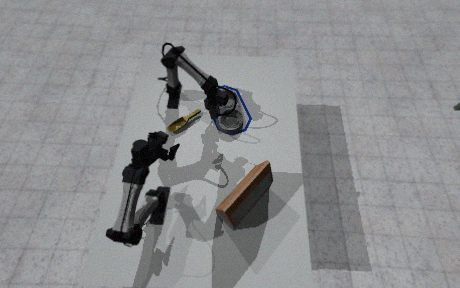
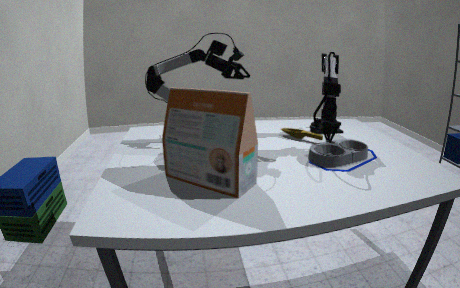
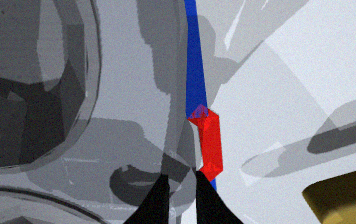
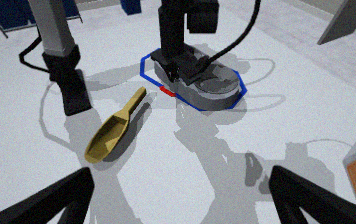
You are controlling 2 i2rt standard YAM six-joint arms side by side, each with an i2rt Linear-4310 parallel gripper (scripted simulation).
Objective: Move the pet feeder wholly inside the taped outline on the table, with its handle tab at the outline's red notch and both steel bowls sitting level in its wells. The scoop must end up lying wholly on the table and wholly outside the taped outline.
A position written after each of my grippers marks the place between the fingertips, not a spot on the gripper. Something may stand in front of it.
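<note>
Left gripper, mine: visible at [image 3: 182, 179] and [image 4: 173, 80]. My right gripper is at [image 4: 180, 175]. A yellow scoop appears at [image 4: 106, 138], a steel bowl at [image 3: 52, 86]. A grey pet feeder is visible at [image 2: 350, 156] and [image 3: 139, 118]. A food bag appears at [image 2: 209, 139] and [image 1: 232, 210]; in image 3 the bag is out of frame.
</note>
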